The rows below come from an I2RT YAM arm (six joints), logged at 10 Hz.
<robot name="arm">
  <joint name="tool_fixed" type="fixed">
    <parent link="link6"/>
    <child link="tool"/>
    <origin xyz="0 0 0" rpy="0 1.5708 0"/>
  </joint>
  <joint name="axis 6" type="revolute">
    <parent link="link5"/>
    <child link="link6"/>
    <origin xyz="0.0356 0 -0.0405" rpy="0 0 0"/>
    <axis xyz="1 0 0"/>
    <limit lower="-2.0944" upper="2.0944"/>
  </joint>
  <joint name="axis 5" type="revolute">
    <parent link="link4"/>
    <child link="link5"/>
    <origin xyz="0.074 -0.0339 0.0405" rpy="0 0 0"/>
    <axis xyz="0 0 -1"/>
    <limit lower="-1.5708" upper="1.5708"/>
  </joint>
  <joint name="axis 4" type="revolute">
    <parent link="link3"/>
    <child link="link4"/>
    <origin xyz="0.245 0.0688 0.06" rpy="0 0 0"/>
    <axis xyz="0 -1 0"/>
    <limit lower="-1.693" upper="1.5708"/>
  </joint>
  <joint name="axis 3" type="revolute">
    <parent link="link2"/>
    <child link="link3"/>
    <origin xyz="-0.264 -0.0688 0" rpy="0 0 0"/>
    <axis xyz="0 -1 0"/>
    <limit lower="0" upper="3.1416"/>
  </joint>
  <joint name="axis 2" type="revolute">
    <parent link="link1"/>
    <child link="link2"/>
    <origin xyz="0.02 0.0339 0.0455" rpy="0 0 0"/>
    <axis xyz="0 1 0"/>
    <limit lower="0" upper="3.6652"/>
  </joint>
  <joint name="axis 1" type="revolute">
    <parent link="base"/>
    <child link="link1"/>
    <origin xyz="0 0 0.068" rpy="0 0 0"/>
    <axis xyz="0 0 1"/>
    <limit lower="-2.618" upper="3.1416"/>
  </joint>
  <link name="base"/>
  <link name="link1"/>
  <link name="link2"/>
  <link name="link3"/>
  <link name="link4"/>
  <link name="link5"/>
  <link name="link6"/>
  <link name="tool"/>
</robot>
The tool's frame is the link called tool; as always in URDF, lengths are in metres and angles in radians.
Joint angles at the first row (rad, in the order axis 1, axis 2, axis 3, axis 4, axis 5, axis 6):
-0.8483 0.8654 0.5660 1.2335 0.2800 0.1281
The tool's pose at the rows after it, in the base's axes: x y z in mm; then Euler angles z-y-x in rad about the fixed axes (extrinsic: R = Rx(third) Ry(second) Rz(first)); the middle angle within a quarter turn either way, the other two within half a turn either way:
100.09, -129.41, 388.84, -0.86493, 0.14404, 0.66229
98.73, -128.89, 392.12, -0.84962, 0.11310, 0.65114
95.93, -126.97, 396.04, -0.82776, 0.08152, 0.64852
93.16, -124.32, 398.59, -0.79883, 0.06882, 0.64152
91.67, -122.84, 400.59, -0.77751, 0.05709, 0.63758
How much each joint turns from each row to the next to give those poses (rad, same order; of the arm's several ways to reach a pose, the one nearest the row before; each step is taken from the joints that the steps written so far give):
0.0000 0.0012 0.0046 0.0182 0.0192 0.0005
0.0000 0.0062 0.0090 0.0247 0.0197 0.0056
0.0000 -0.0071 0.0094 0.0044 0.0248 0.0148
-0.0008 -0.0133 0.0031 -0.0029 0.0062 0.0244
0.0008 -0.0056 0.0041 0.0011 0.0079 0.0167

